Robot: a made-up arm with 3 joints. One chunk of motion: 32 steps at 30 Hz.
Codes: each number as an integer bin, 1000 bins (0 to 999) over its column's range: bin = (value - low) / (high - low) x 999, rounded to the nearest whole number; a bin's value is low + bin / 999 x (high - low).
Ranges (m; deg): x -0.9..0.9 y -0.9..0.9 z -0.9..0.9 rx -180..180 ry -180..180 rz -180..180
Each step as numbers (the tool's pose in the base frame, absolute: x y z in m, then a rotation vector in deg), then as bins.
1 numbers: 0.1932 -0.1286 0.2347 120.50 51.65 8.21
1 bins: 607 428 630 834 643 522
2 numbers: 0.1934 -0.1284 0.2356 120.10 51.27 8.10
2 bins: 607 428 630 833 642 522
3 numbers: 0.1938 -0.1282 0.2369 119.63 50.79 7.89
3 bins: 607 428 631 831 640 521
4 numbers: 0.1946 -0.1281 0.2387 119.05 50.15 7.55
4 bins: 608 428 632 830 639 520
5 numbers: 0.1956 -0.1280 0.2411 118.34 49.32 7.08
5 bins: 608 428 633 828 636 519
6 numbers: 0.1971 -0.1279 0.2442 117.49 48.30 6.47
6 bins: 609 429 635 826 634 517
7 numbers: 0.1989 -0.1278 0.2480 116.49 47.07 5.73
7 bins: 610 429 637 823 630 515
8 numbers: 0.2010 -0.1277 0.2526 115.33 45.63 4.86
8 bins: 611 429 640 820 626 513
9 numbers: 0.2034 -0.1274 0.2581 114.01 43.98 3.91
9 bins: 612 429 643 816 622 510
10 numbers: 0.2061 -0.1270 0.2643 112.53 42.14 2.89
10 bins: 614 429 646 812 616 508
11 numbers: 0.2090 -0.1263 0.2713 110.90 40.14 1.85
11 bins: 615 429 650 807 611 505
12 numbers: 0.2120 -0.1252 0.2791 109.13 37.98 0.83
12 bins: 617 430 654 802 605 502
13 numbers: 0.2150 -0.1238 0.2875 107.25 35.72 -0.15
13 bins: 619 431 659 797 599 499
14 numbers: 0.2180 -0.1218 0.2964 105.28 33.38 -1.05
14 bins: 620 432 664 792 592 497
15 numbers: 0.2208 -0.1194 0.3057 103.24 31.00 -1.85
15 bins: 622 433 669 786 586 494
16 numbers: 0.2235 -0.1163 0.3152 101.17 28.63 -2.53
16 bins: 624 435 674 780 579 492
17 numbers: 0.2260 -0.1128 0.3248 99.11 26.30 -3.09
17 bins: 625 437 680 775 572 491
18 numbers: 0.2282 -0.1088 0.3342 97.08 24.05 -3.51
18 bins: 626 439 685 769 566 490
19 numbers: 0.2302 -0.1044 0.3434 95.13 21.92 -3.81
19 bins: 627 442 690 763 560 489
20 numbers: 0.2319 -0.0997 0.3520 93.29 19.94 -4.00
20 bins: 628 444 695 758 555 488
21 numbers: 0.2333 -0.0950 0.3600 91.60 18.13 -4.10
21 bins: 629 447 699 754 550 488
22 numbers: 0.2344 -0.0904 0.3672 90.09 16.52 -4.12
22 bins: 630 449 703 749 545 488
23 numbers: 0.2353 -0.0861 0.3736 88.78 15.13 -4.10
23 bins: 630 452 707 746 541 488
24 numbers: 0.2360 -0.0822 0.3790 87.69 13.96 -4.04
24 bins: 630 454 710 743 538 488
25 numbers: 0.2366 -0.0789 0.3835 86.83 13.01 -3.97
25 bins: 631 456 712 740 536 488
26 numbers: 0.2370 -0.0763 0.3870 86.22 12.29 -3.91
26 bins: 631 457 714 739 534 489
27 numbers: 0.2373 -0.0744 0.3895 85.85 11.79 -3.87
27 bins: 631 458 716 738 532 489
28 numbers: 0.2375 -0.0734 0.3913 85.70 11.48 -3.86
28 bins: 631 459 717 737 531 489
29 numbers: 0.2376 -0.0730 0.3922 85.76 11.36 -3.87
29 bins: 631 459 717 737 531 489
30 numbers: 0.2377 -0.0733 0.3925 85.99 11.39 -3.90
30 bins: 631 459 717 738 531 489
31 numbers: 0.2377 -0.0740 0.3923 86.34 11.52 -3.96
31 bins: 631 458 717 739 531 489
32 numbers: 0.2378 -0.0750 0.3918 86.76 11.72 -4.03
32 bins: 631 458 717 740 532 488
